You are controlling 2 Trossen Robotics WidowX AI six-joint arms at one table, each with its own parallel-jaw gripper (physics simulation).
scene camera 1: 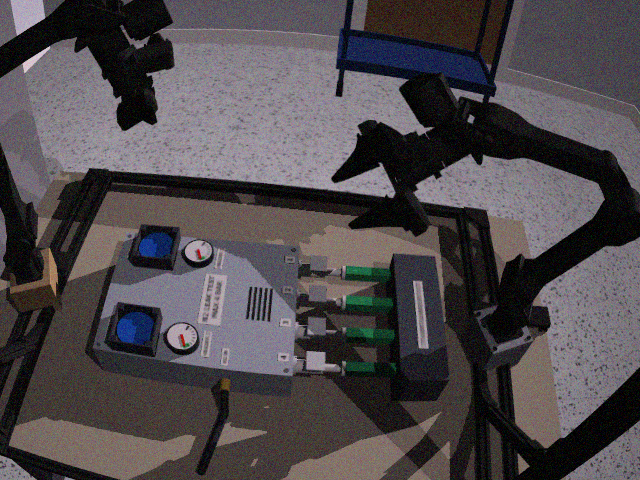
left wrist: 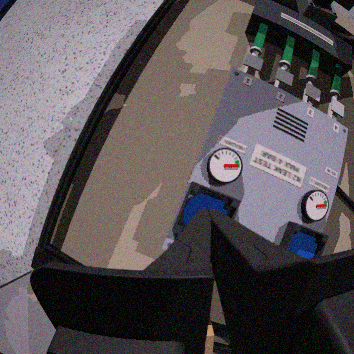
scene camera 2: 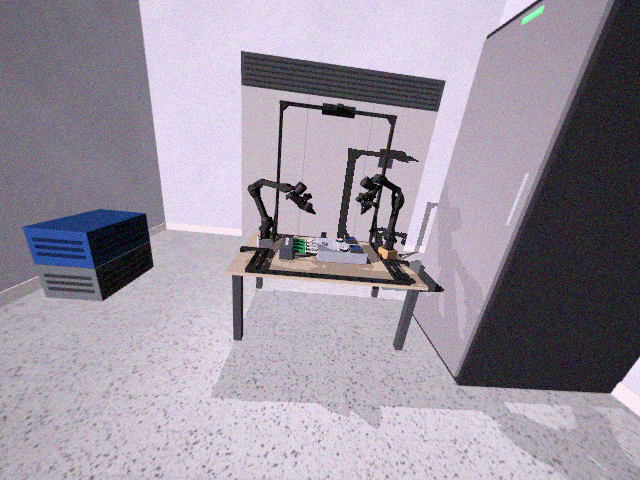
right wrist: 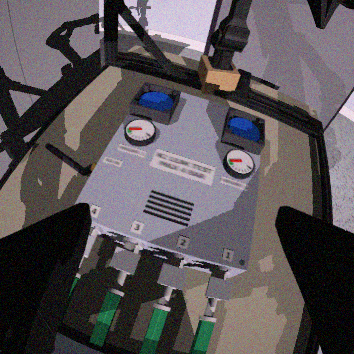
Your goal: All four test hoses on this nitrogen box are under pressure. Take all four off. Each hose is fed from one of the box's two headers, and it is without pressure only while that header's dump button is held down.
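Seen in the pictures: left gripper, between the fingertips: (scene camera 1: 154,122) (left wrist: 206,218) (scene camera 2: 361,214) (right wrist: 319,27); right gripper, between the fingertips: (scene camera 1: 340,203) (scene camera 2: 313,213) (right wrist: 186,216); left arm's base, origin of its link: (scene camera 1: 29,270) (scene camera 2: 388,248) (right wrist: 219,63); right arm's base, origin of its link: (scene camera 1: 504,326) (scene camera 2: 264,237).
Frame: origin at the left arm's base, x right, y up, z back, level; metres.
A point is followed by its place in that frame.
The grey nitrogen box (scene camera 1: 258,341) @(x 0.270, y -0.004, z -0.417 m) (right wrist: 195,115) @(x 0.119, y -0.004, z -0.239 m) has two blue dump buttons: one on the port 1 side (scene camera 1: 156,244) @(x 0.024, y 0.012, z -0.290 m) (left wrist: 205,206) @(x 0.028, y 0.012, z -0.302 m) (right wrist: 244,129) @(x 0.027, y 0.012, z -0.290 m), one on the port 4 side (scene camera 1: 135,328) @(x 0.203, y 0.012, z -0.216 m) (left wrist: 302,244) @(x 0.206, y 0.012, z -0.225 m) (right wrist: 156,101) @(x 0.201, y 0.012, z -0.216 m). Green hoses 1 (scene camera 1: 367,273) @(x 0.178, y -0.019, z -0.657 m), 2 (scene camera 1: 368,303) @(x 0.242, y -0.019, z -0.629 m), 3 (scene camera 1: 368,335) @(x 0.306, y -0.019, z -0.601 m) and 4 (scene camera 1: 368,367) @(x 0.366, y -0.019, z -0.574 m) are all joined to their ports by grey couplings. My left gripper (scene camera 1: 136,117) @(x 0.000, y 0.269, z -0.316 m) (left wrist: 206,218) @(x 0.000, y 0.269, z -0.316 m) is shut and empty, raised above the table; its tips overlap the port 1 side button in its wrist view. My right gripper (scene camera 1: 342,203) @(x 0.226, y 0.225, z -0.552 m) (right wrist: 186,216) @(x 0.226, y 0.225, z -0.552 m) is open and empty, above the hose side.
A dark block (scene camera 1: 421,372) @(x 0.416, y -0.004, z -0.648 m) holds the hoses' far ends. Two round gauges (scene camera 1: 198,252) @(x 0.067, y 0.012, z -0.367 m) (scene camera 1: 181,338) @(x 0.242, y 0.012, z -0.292 m) sit beside the buttons. A black supply hose (scene camera 1: 214,428) @(x 0.380, y -0.071, z -0.300 m) with a brass end lies by the box. A black frame (scene camera 1: 284,188) @(x -0.136, y -0.066, z -0.606 m) edges the work area.
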